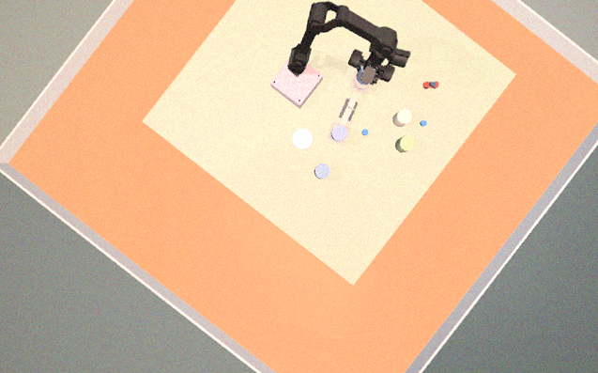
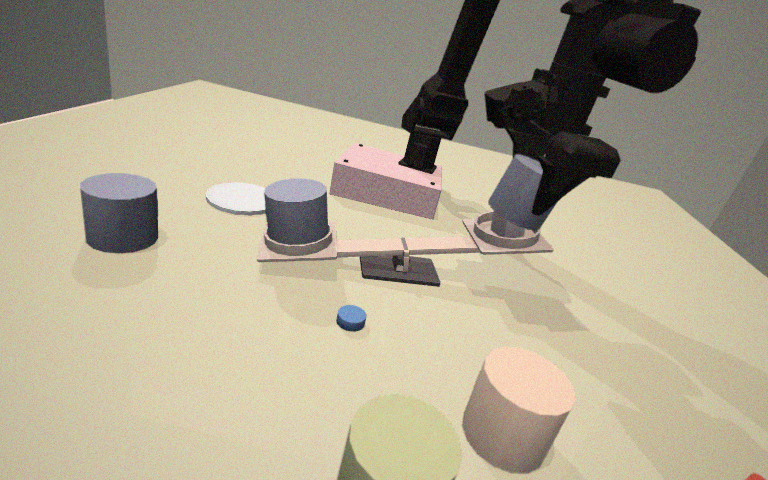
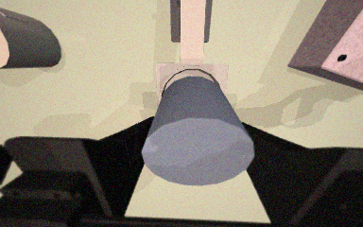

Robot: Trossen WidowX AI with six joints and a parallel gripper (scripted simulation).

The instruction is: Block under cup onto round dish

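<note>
Right now the grey block is 3 cm below my gripper tip and 1 cm to the right of it. Round my gripper tip: green cylinder 37 cm ahead, 8 cm below, 5 cm to the right; red toy car 25 cm ahead, 24 cm to the left, 11 cm below; peach cylinder 25 cm ahead, 8 cm below.
</note>
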